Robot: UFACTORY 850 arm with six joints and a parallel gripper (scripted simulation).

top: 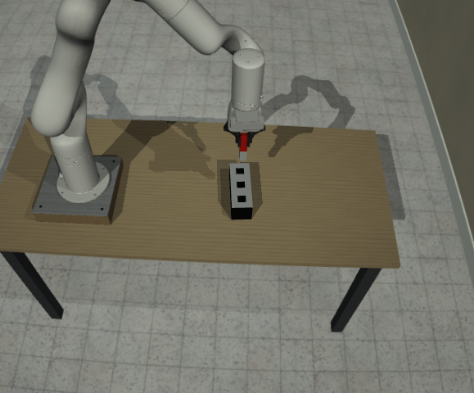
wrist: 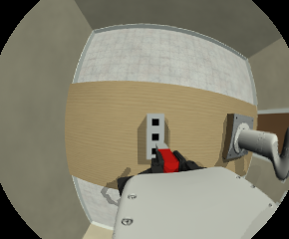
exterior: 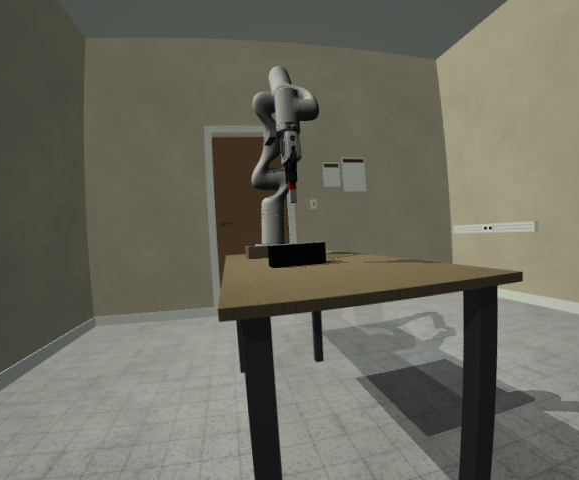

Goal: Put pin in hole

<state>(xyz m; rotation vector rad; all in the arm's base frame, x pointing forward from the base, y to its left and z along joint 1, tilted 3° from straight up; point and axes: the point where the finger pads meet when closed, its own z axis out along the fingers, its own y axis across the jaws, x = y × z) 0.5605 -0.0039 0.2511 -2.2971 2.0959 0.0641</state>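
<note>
Now: the black block 270 mm below my hand. Also, from my hand: pin: 10 mm below.
</note>
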